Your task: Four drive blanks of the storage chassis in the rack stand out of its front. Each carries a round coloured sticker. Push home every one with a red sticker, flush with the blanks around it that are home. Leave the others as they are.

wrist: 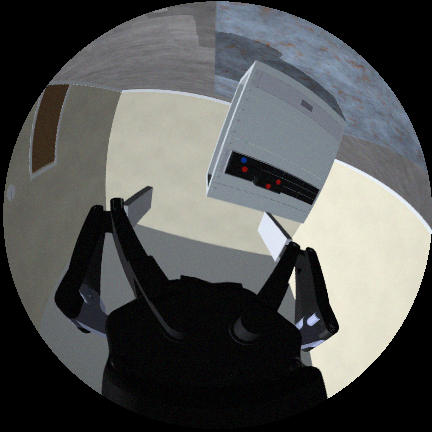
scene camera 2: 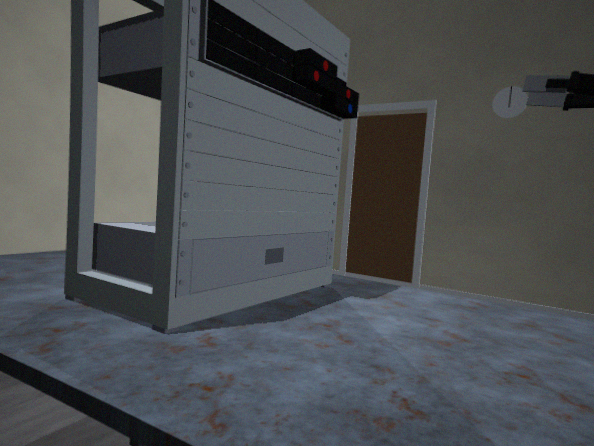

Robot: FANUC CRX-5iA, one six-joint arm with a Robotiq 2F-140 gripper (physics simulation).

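Note:
The rack [scene camera 2: 169,150] [wrist: 280,120] holds the storage chassis with black drive blanks [scene camera 2: 240,42] [wrist: 300,194] near its top. Four blanks stand out at the chassis end farther from scene camera 2. A top red-stickered blank [scene camera 2: 325,65] [wrist: 268,186] and a red-stickered blank [scene camera 2: 316,76] [wrist: 278,182] just below it stand out. At the end, another red-stickered blank [scene camera 2: 348,93] [wrist: 244,169] stands out directly above the blue-stickered blank [scene camera 2: 350,108] [wrist: 244,160]. My gripper [scene camera 2: 525,91] [wrist: 207,208] is wide open and empty, well away from the rack and touching no blank.
The rack stands on a mottled blue-grey table [scene camera 2: 300,375] [wrist: 320,30]. Grey housings [scene camera 2: 131,50] [scene camera 2: 124,254] sit inside the rack, high and low. A brown door [scene camera 2: 387,200] [wrist: 48,127] and a round white clock [scene camera 2: 502,105] [wrist: 11,193] are on the wall beyond.

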